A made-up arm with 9 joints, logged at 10 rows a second.
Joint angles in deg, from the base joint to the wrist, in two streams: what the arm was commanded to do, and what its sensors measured. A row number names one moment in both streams.
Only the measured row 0 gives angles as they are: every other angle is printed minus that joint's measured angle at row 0.
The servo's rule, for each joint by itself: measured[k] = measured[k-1] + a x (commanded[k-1-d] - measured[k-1]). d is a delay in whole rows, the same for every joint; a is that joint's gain. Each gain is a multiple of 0.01, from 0.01 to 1. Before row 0 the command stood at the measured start. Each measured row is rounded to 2 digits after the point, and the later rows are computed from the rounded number. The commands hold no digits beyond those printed.
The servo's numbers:
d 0
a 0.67 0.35 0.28 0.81 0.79 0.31 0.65 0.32 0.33
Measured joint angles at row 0:
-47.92, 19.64, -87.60, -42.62, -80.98, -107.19, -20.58, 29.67, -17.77
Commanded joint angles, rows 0 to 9:
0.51, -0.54, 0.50, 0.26, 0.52, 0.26, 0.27, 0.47, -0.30
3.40, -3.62, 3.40, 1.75, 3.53, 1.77, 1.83, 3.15, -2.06
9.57, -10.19, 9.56, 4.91, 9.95, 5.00, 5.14, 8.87, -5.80
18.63, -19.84, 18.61, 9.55, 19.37, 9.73, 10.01, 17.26, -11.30
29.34, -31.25, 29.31, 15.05, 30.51, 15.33, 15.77, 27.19, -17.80
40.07, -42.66, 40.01, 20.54, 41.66, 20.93, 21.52, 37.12, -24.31
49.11, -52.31, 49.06, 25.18, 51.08, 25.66, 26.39, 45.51, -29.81
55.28, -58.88, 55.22, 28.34, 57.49, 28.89, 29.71, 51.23, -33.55
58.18, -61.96, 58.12, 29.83, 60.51, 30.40, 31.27, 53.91, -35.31
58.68, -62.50, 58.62, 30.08, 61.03, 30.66, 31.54, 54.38, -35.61
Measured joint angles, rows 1 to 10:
0.34, -0.19, 0.14, 0.21, 0.41, 0.08, 0.18, 0.15, -0.10
2.39, -1.39, 1.05, 1.46, 2.87, 0.60, 1.25, 1.11, -0.75
7.20, -4.47, 3.43, 4.25, 8.46, 1.96, 3.78, 3.59, -2.42
14.86, -9.85, 7.68, 8.54, 17.08, 4.37, 7.83, 7.96, -5.35
24.56, -17.34, 13.74, 13.81, 27.69, 7.77, 12.99, 14.11, -9.46
34.95, -26.20, 21.10, 19.26, 38.73, 11.85, 18.53, 21.47, -14.36
44.44, -35.34, 28.93, 24.06, 48.49, 16.13, 23.64, 29.16, -19.46
51.70, -43.58, 36.29, 27.53, 55.60, 20.09, 27.59, 36.22, -24.11
56.04, -50.01, 42.40, 29.39, 59.48, 23.29, 29.98, 41.88, -27.81
57.81, -54.38, 46.94, 29.95, 60.70, 25.57, 30.99, 45.88, -30.38

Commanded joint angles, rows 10 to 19:
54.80, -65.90, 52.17, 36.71, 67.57, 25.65, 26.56, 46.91, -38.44
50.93, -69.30, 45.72, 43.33, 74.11, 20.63, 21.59, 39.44, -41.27
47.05, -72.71, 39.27, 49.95, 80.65, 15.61, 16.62, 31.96, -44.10
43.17, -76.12, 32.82, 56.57, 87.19, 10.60, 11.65, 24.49, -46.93
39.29, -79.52, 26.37, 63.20, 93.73, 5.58, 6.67, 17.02, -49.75
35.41, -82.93, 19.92, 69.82, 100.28, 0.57, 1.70, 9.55, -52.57
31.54, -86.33, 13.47, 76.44, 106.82, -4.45, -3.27, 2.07, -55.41
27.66, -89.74, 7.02, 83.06, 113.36, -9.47, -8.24, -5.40, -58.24
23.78, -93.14, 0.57, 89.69, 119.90, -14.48, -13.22, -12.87, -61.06
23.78, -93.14, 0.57, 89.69, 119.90, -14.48, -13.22, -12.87, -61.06
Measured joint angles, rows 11 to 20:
55.79, -58.41, 48.40, 35.43, 66.13, 25.59, 28.11, 46.21, -33.04
52.53, -62.22, 47.65, 41.83, 72.43, 24.05, 23.87, 44.04, -35.76
48.86, -65.89, 45.30, 48.41, 78.92, 21.43, 19.16, 40.17, -38.51
45.05, -69.47, 41.81, 55.02, 85.45, 18.07, 14.28, 35.15, -41.29
41.19, -72.99, 37.49, 61.65, 91.99, 14.20, 9.33, 29.35, -44.08
37.32, -76.47, 32.57, 68.27, 98.54, 9.97, 4.37, 23.01, -46.88
33.45, -79.92, 27.22, 74.89, 105.08, 5.50, -0.60, 16.31, -49.69
29.57, -83.36, 21.56, 81.51, 111.62, 0.86, -5.57, 9.36, -52.51
25.69, -86.78, 15.68, 88.14, 118.16, -3.90, -10.54, 2.25, -55.33
24.41, -89.01, 11.45, 89.40, 119.53, -7.18, -12.28, -2.59, -57.22

